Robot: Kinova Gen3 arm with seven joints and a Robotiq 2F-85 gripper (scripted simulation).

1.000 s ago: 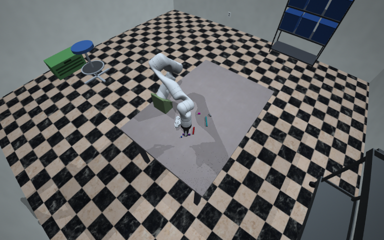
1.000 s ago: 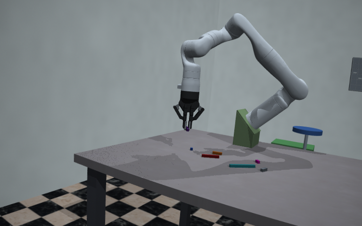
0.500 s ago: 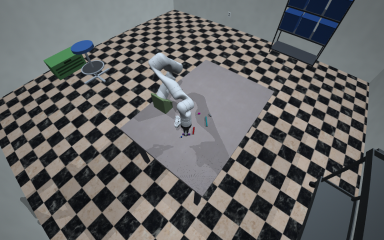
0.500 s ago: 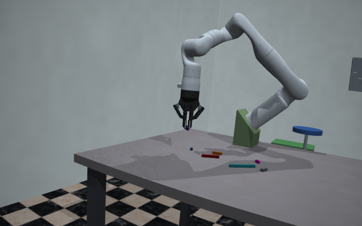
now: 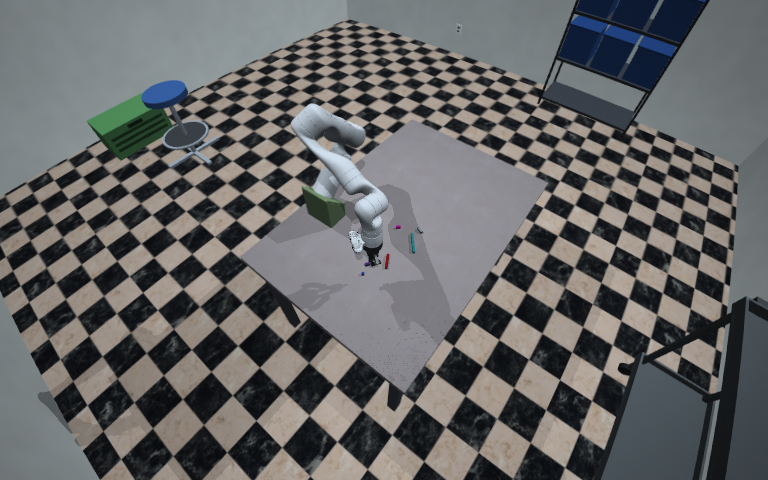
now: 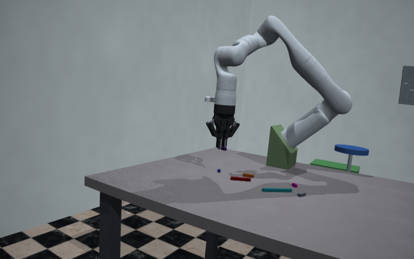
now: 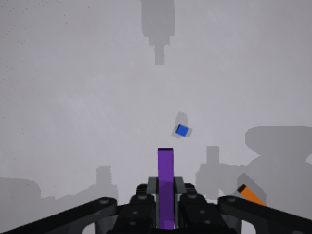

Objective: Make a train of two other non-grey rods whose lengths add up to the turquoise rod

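Now: the orange rod 7 cm behind my hand, 8 cm to the left of it and 11 cm below it. The rest, counted from my hand: purple rod (1 cm below); small blue rod (3 cm behind, 2 cm to the right, 11 cm below); red rod (1 cm behind, 9 cm to the left, 11 cm below).
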